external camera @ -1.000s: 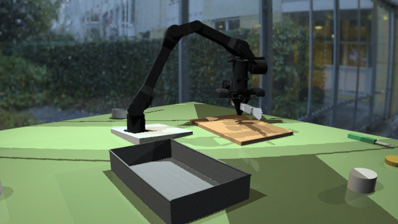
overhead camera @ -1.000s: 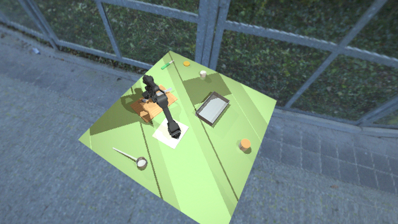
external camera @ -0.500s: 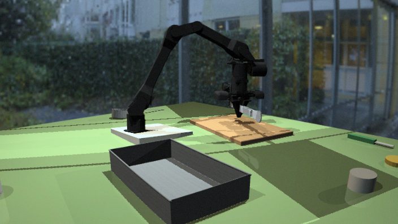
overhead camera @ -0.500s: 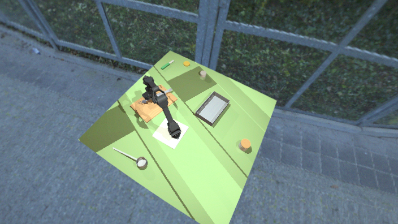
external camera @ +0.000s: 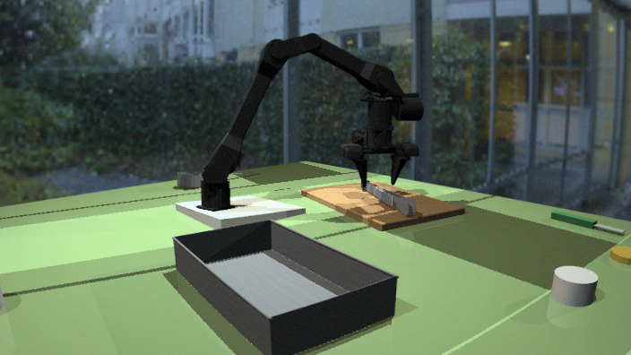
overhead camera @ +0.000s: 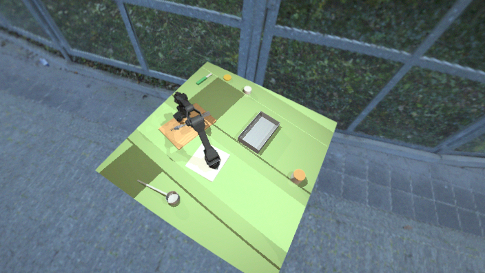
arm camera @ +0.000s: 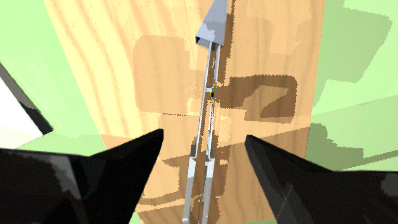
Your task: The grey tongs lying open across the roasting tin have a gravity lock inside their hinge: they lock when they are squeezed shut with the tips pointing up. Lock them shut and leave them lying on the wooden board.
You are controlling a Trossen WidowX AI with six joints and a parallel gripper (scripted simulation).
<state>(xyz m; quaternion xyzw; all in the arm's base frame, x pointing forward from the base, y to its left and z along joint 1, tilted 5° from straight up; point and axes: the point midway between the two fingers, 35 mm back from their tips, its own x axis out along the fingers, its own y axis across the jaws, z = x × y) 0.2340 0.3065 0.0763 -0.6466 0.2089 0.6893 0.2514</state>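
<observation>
Right now my gripper tip is 40 mm above the wooden board. Also, from my gripper tip: yellow lock piece: 30 mm behind, 20 mm to the left, 20 mm below; then dark roasting tin: 130 mm ahead, 520 mm to the right, 20 mm below; then green-handled tool: 510 mm ahead, 90 mm to the left, 40 mm below.
</observation>
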